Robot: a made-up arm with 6 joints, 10 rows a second.
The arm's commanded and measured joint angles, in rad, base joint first. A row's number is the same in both.
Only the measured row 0 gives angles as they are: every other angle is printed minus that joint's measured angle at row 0.
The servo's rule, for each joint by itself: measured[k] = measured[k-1] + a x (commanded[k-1-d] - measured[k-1]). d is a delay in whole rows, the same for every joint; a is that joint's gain. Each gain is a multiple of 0.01, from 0.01 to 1. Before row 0 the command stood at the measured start. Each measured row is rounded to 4 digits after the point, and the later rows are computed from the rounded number. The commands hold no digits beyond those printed.
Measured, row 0:
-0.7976, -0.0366, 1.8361, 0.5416, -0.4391, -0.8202
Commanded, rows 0 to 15:
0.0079, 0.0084, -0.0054, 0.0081, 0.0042, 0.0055
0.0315, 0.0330, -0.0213, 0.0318, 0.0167, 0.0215
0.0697, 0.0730, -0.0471, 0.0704, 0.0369, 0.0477
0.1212, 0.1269, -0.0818, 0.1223, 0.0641, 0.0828
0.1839, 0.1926, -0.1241, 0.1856, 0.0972, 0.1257
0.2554, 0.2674, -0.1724, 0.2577, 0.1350, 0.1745
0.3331, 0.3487, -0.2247, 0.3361, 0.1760, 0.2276
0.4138, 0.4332, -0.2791, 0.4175, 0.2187, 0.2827
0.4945, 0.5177, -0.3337, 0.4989, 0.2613, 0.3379
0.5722, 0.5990, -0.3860, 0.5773, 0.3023, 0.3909
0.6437, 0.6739, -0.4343, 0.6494, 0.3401, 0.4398
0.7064, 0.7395, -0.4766, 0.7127, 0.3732, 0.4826
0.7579, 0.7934, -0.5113, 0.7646, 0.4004, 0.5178
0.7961, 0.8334, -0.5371, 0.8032, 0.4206, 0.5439
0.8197, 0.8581, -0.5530, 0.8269, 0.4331, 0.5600
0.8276, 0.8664, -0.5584, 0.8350, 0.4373, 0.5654
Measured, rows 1 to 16:
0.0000, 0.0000, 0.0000, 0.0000, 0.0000, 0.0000
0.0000, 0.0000, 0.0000, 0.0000, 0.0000, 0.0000
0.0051, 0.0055, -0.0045, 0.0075, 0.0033, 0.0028
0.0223, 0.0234, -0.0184, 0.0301, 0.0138, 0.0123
0.0531, 0.0556, -0.0422, 0.0676, 0.0318, 0.0304
0.0974, 0.1019, -0.0751, 0.1185, 0.0570, 0.0571
0.1536, 0.1609, -0.1158, 0.1809, 0.0884, 0.0921
0.2198, 0.2301, -0.1628, 0.2523, 0.1247, 0.1341
0.2934, 0.3072, -0.2142, 0.3302, 0.1647, 0.1818
0.3717, 0.3891, -0.2681, 0.4114, 0.2068, 0.2333
0.4515, 0.4727, -0.3225, 0.4928, 0.2493, 0.2866
0.5300, 0.5548, -0.3752, 0.5714, 0.2906, 0.3398
0.6039, 0.6322, -0.4243, 0.6439, 0.3292, 0.3908
0.6705, 0.7019, -0.4677, 0.7079, 0.3635, 0.4376
0.7273, 0.7614, -0.5039, 0.7606, 0.3923, 0.4785
0.7720, 0.8082, -0.5315, 0.8002, 0.4144, 0.5119
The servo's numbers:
d 2
a 0.65 0.65 0.83 0.93 0.78 0.51

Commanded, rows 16 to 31:
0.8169, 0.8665, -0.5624, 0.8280, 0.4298, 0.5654
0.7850, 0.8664, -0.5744, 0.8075, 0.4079, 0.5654
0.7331, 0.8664, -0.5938, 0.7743, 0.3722, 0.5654
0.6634, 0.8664, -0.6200, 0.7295, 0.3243, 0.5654
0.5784, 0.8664, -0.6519, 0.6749, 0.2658, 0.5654
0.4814, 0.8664, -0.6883, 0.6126, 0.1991, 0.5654
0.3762, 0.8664, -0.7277, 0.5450, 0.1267, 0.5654
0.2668, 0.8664, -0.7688, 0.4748, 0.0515, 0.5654
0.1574, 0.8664, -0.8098, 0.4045, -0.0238, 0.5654
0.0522, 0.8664, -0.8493, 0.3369, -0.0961, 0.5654
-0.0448, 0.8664, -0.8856, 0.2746, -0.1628, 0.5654
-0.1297, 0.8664, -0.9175, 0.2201, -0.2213, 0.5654
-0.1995, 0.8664, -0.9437, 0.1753, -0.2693, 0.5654
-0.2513, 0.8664, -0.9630, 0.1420, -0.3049, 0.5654
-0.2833, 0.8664, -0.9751, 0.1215, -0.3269, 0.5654
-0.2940, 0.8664, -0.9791, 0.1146, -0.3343, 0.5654
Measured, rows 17 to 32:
0.8030, 0.8406, -0.5493, 0.8250, 0.4290, 0.5364
0.8190, 0.8574, -0.5569, 0.8343, 0.4355, 0.5512
0.8176, 0.8633, -0.5615, 0.8284, 0.4311, 0.5584
0.7964, 0.8653, -0.5722, 0.8090, 0.4130, 0.5620
0.7553, 0.8660, -0.5901, 0.7767, 0.3812, 0.5637
0.6956, 0.8663, -0.6149, 0.7328, 0.3368, 0.5646
0.6194, 0.8664, -0.6456, 0.6790, 0.2814, 0.5650
0.5297, 0.8664, -0.6810, 0.6172, 0.2172, 0.5652
0.4299, 0.8664, -0.7198, 0.5501, 0.1466, 0.5653
0.3239, 0.8664, -0.7605, 0.4801, 0.0724, 0.5654
0.2157, 0.8664, -0.8014, 0.4098, -0.0026, 0.5654
0.1094, 0.8664, -0.8412, 0.3420, -0.0755, 0.5654
0.0092, 0.8664, -0.8781, 0.2793, -0.1436, 0.5654
-0.0811, 0.8664, -0.9108, 0.2242, -0.2042, 0.5654
-0.1581, 0.8664, -0.9381, 0.1787, -0.2550, 0.5654
-0.2187, 0.8664, -0.9588, 0.1446, -0.2939, 0.5654

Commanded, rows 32 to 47:
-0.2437, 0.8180, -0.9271, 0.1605, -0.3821, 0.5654
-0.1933, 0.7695, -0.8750, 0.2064, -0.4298, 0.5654
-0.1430, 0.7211, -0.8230, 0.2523, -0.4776, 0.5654
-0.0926, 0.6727, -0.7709, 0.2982, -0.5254, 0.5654
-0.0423, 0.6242, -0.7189, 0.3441, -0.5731, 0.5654
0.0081, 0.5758, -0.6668, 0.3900, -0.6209, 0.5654
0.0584, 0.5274, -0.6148, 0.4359, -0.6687, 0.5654
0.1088, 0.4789, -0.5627, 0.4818, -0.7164, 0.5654
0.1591, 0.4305, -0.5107, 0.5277, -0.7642, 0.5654
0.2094, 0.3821, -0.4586, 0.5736, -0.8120, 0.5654
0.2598, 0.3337, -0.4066, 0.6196, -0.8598, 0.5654
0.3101, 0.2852, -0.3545, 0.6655, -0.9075, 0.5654
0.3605, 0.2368, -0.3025, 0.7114, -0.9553, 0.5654
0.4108, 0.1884, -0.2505, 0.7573, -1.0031, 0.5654
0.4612, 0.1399, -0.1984, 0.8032, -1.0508, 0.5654
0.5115, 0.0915, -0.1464, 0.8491, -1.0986, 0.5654
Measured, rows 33 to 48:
-0.2607, 0.8664, -0.9723, 0.1231, -0.3196, 0.5654
-0.2823, 0.8664, -0.9779, 0.1152, -0.3311, 0.5654
-0.2572, 0.8349, -0.9357, 0.1573, -0.3709, 0.5654
-0.2157, 0.7924, -0.8853, 0.2030, -0.4168, 0.5654
-0.1684, 0.7461, -0.8336, 0.2488, -0.4642, 0.5654
-0.1191, 0.6984, -0.7816, 0.2947, -0.5119, 0.5654
-0.0692, 0.6502, -0.7296, 0.3406, -0.5596, 0.5654
-0.0190, 0.6018, -0.6775, 0.3865, -0.6074, 0.5654
0.0313, 0.5534, -0.6255, 0.4324, -0.6552, 0.5654
0.0817, 0.5050, -0.5734, 0.4783, -0.7029, 0.5654
0.1320, 0.4566, -0.5214, 0.5242, -0.7507, 0.5654
0.1823, 0.4082, -0.4693, 0.5701, -0.7985, 0.5654
0.2327, 0.3598, -0.4173, 0.6161, -0.8463, 0.5654
0.2830, 0.3113, -0.3652, 0.6620, -0.8940, 0.5654
0.3334, 0.2629, -0.3132, 0.7079, -0.9418, 0.5654
0.3837, 0.2145, -0.2612, 0.7538, -0.9896, 0.5654

